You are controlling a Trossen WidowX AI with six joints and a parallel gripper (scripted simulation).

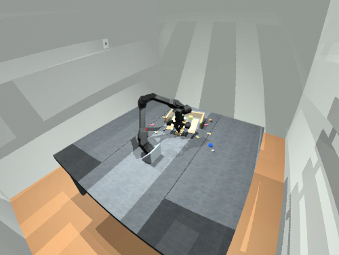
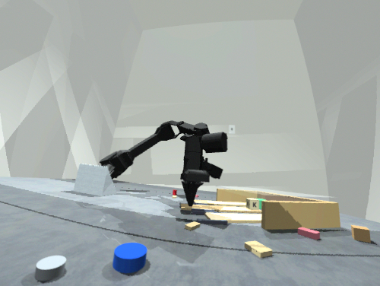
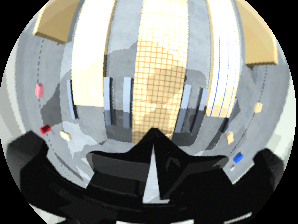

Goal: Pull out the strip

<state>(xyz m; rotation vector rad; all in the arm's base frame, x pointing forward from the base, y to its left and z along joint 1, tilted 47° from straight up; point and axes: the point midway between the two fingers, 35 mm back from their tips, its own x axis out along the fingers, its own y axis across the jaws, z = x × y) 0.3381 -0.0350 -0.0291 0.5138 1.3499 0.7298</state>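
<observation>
The strip lies 130 mm ahead of my gripper tip and 120 mm to the left of it. Also, from my gripper tip: blue disc (280 mm to the right, 40 mm behind); orange block (310 mm ahead, 180 mm to the right); green cube (240 mm ahead, 90 mm to the left, 10 mm above).
</observation>
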